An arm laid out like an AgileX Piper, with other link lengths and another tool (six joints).
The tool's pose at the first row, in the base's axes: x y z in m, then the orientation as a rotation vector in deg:
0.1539 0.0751 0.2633 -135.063 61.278 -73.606
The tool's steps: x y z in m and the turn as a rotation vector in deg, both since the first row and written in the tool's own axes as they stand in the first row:
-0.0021 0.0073 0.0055 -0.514 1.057 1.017
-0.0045 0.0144 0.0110 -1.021 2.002 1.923
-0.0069 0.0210 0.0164 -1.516 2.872 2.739
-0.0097 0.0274 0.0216 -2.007 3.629 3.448
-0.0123 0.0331 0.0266 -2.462 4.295 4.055
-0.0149 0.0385 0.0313 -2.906 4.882 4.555
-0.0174 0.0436 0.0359 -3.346 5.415 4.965
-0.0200 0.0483 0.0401 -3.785 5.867 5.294
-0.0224 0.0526 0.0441 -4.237 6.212 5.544
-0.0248 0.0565 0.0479 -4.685 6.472 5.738
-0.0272 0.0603 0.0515 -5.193 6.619 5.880
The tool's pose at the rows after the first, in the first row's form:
0.1541 0.0708 0.2550 -134.160 63.107 -74.517
0.1543 0.0669 0.2465 -133.367 64.777 -75.313
0.1546 0.0633 0.2384 -132.654 66.320 -76.039
0.1548 0.0602 0.2303 -132.062 67.714 -76.651
0.1551 0.0574 0.2228 -131.560 68.944 -77.187
0.1554 0.0549 0.2156 -131.168 70.032 -77.660
0.1558 0.0526 0.2087 -130.869 71.010 -78.095
0.1560 0.0506 0.2022 -130.672 71.882 -78.454
0.1564 0.0488 0.1961 -130.599 72.655 -78.700
0.1567 0.0473 0.1903 -130.609 73.345 -78.855
0.1570 0.0459 0.1848 -130.758 74.007 -78.868

